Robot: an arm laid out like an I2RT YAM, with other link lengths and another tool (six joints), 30 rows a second.
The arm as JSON. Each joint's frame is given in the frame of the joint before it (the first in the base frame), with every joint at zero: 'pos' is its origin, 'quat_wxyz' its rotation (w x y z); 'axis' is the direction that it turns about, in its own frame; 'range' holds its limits. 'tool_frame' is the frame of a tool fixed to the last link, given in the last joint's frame.
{
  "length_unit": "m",
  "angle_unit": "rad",
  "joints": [
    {
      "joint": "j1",
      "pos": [
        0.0,
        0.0,
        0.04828
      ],
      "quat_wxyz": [
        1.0,
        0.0,
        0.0,
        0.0
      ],
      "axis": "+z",
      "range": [
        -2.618,
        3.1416
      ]
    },
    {
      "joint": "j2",
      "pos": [
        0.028,
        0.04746,
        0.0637
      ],
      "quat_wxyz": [
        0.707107,
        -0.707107,
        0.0,
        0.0
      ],
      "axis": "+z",
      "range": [
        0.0,
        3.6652
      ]
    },
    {
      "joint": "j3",
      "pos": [
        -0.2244,
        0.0,
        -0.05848
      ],
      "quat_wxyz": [
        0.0,
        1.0,
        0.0,
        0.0
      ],
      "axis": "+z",
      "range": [
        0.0,
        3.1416
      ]
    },
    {
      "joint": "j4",
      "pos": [
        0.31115,
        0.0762,
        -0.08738
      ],
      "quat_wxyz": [
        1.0,
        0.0,
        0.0,
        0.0
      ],
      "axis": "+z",
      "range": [
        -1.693,
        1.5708
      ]
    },
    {
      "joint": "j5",
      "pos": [
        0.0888,
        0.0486,
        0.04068
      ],
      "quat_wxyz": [
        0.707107,
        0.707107,
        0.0,
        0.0
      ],
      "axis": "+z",
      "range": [
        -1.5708,
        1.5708
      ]
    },
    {
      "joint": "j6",
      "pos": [
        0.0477,
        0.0,
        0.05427
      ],
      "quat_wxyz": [
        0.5,
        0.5,
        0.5,
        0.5
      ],
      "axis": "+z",
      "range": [
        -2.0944,
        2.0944
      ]
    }
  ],
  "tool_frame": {
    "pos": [
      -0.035,
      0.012,
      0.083
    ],
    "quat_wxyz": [
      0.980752,
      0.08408,
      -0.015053,
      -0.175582
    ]
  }
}
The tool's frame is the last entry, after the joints.
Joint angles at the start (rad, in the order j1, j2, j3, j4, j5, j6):
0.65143, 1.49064, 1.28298, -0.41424, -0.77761, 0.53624
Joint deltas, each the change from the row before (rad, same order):
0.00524, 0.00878, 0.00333, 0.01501, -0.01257, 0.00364
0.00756, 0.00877, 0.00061, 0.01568, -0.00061, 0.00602
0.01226, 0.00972, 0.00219, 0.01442, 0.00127, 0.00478
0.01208, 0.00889, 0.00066, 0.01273, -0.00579, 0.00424
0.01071, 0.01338, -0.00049, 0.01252, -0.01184, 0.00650
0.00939, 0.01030, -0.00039, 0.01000, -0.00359, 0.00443
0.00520, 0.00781, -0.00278, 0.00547, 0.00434, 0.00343
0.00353, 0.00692, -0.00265, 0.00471, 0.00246, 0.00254
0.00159, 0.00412, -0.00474, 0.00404, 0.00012, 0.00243
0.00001, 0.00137, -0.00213, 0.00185, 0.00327, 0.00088
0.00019, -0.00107, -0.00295, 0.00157, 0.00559, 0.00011
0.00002, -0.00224, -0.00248, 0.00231, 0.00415, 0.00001
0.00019, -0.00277, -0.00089, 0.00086, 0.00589, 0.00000
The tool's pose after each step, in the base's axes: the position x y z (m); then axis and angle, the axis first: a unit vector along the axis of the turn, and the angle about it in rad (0 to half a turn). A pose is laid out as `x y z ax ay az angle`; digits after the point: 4 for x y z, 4 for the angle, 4 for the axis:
0.2705 0.4030 0.2570 -0.9171 0.3575 0.1766 1.8918
0.2697 0.4067 0.2557 -0.9175 0.3549 0.1797 1.8882
0.2671 0.4118 0.2543 -0.9186 0.3500 0.1832 1.8859
0.2634 0.4165 0.2529 -0.9195 0.3436 0.1909 1.8846
0.2599 0.4211 0.2493 -0.9188 0.3385 0.2030 1.8882
0.2572 0.4249 0.2462 -0.9185 0.3353 0.2095 1.8916
0.2565 0.4272 0.2420 -0.9177 0.3369 0.2107 1.8983
0.2562 0.4288 0.2382 -0.9169 0.3382 0.2120 1.9042
0.2558 0.4295 0.2349 -0.9159 0.3398 0.2139 1.9093
0.2563 0.4296 0.2333 -0.9155 0.3415 0.2127 1.9112
0.2567 0.4296 0.2323 -0.9156 0.3430 0.2098 1.9121
0.2569 0.4294 0.2322 -0.9159 0.3437 0.2072 1.9107
0.2572 0.4293 0.2328 -0.9164 0.3446 0.2036 1.9090

